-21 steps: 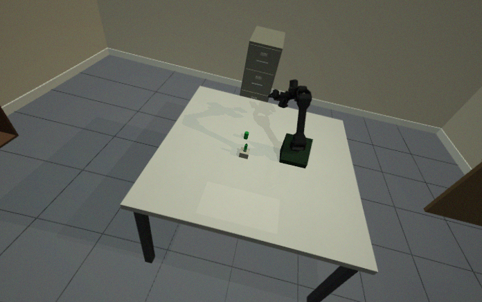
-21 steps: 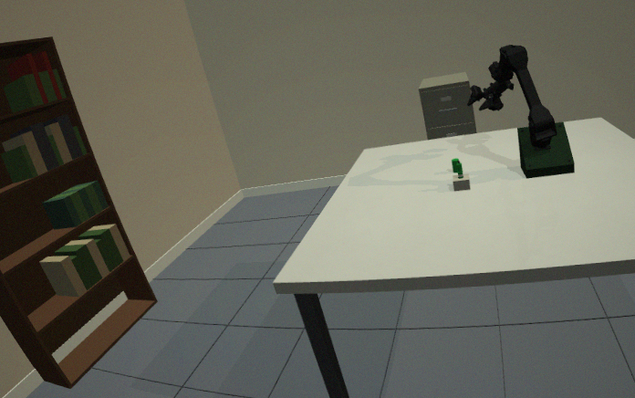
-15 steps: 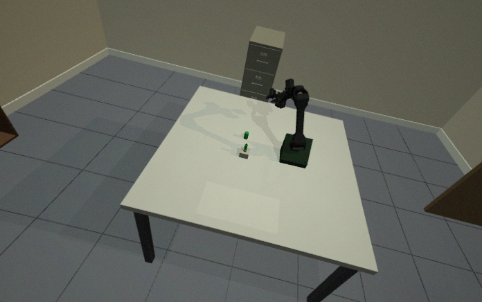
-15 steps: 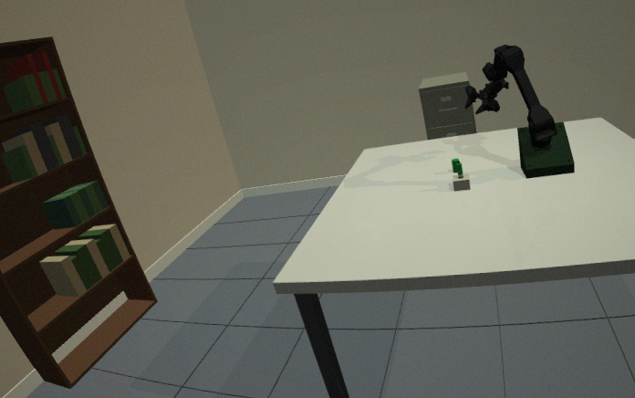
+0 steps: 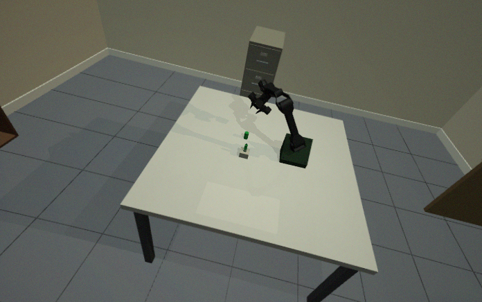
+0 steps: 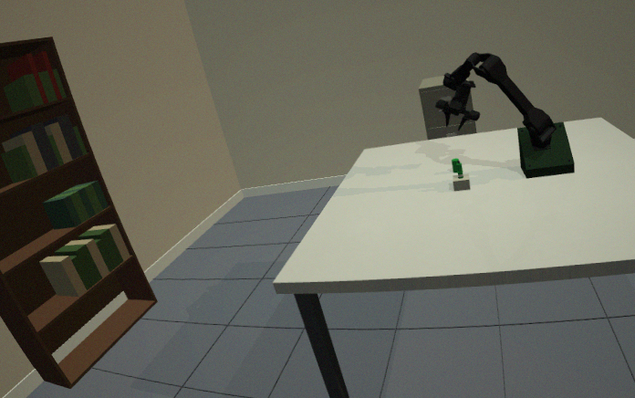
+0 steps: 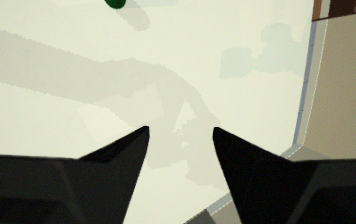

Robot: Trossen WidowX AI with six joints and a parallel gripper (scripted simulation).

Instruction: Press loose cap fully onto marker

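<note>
My gripper tip is 1 cm short of the green cap, 14 cm to the right of it and 12 cm above it. Round my gripper tip: holder block (32 cm to the left, 13 cm below).
</note>
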